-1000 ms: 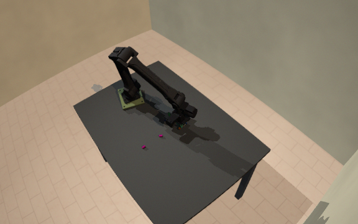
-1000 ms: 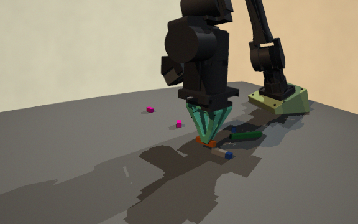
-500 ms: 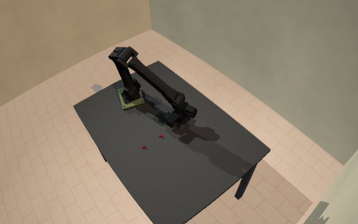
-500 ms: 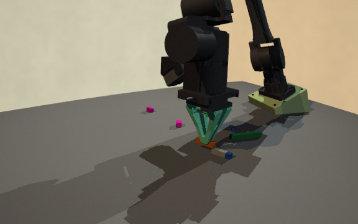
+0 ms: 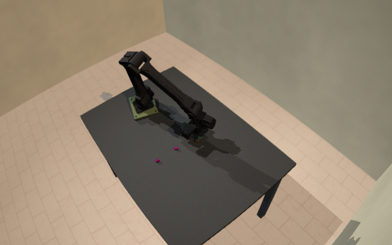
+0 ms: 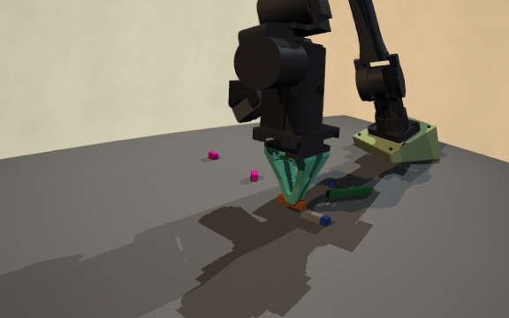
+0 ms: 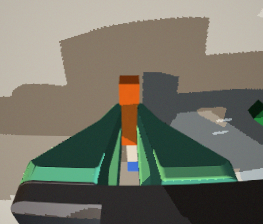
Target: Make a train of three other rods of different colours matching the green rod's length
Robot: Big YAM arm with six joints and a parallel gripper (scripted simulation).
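The orange rod lies 10 mm below my hand. Also, from my hand: grey rod: 30 mm to the left, 20 mm below, 10 mm behind; magenta rod: 140 mm to the right, 20 mm below, 10 mm behind; green rod: 120 mm behind, 20 mm to the right, 20 mm below.
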